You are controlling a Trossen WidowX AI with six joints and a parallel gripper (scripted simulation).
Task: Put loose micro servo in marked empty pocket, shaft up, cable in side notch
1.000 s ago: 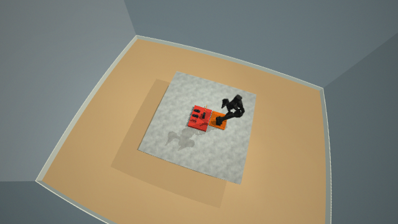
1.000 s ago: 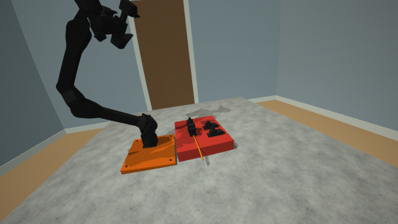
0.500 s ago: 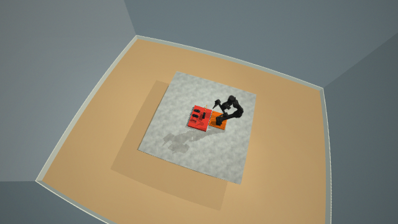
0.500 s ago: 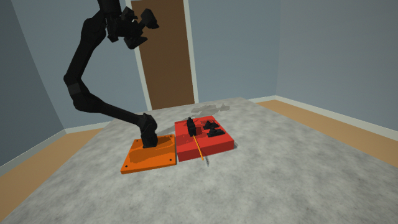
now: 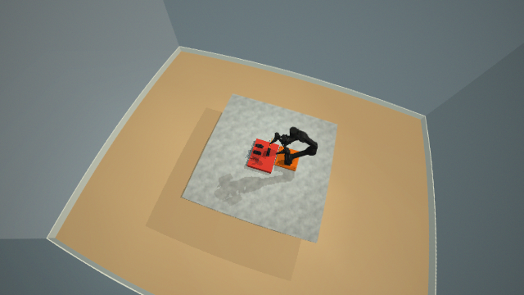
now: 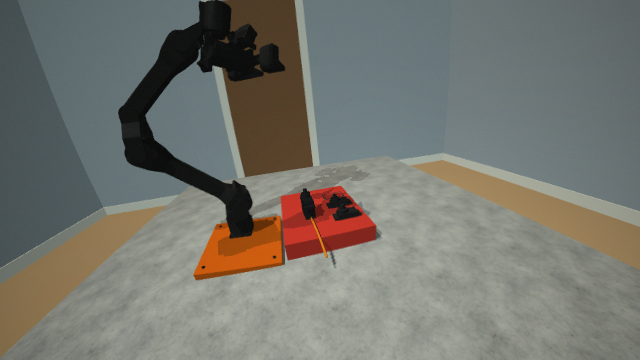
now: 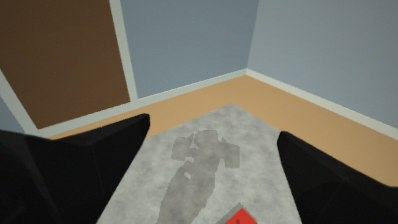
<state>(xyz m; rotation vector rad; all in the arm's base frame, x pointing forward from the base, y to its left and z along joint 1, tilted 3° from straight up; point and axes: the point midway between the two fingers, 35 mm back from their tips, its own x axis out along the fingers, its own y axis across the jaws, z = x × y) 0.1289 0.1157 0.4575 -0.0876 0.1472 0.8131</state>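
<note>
My gripper tip is 4 cm short of the deck, 11 cm to the left of it and 45 cm above it.
</note>
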